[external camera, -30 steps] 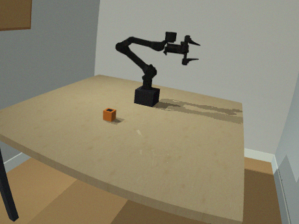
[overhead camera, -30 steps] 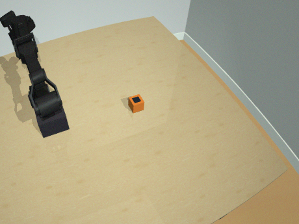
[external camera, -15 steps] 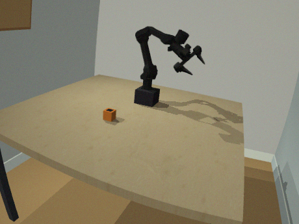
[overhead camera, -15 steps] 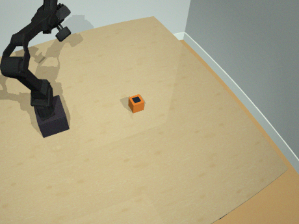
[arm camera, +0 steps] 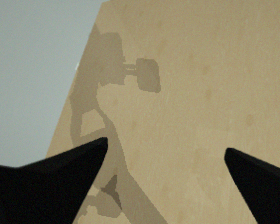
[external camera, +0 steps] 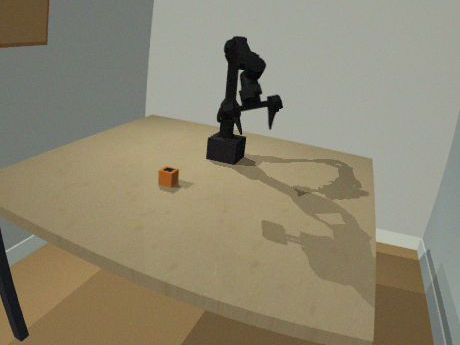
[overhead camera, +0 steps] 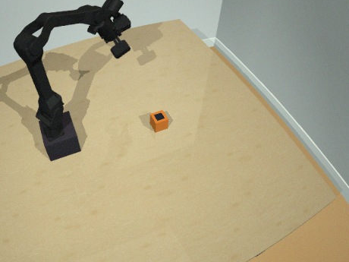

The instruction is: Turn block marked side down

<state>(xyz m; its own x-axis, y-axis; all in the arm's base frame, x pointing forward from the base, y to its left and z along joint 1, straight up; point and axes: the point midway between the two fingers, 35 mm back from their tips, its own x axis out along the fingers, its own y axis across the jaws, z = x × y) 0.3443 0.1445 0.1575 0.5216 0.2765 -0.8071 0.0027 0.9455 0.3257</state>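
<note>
The block is 27 cm to the right of my gripper tip, 18 cm below it and 1 cm ahead of it.
</note>
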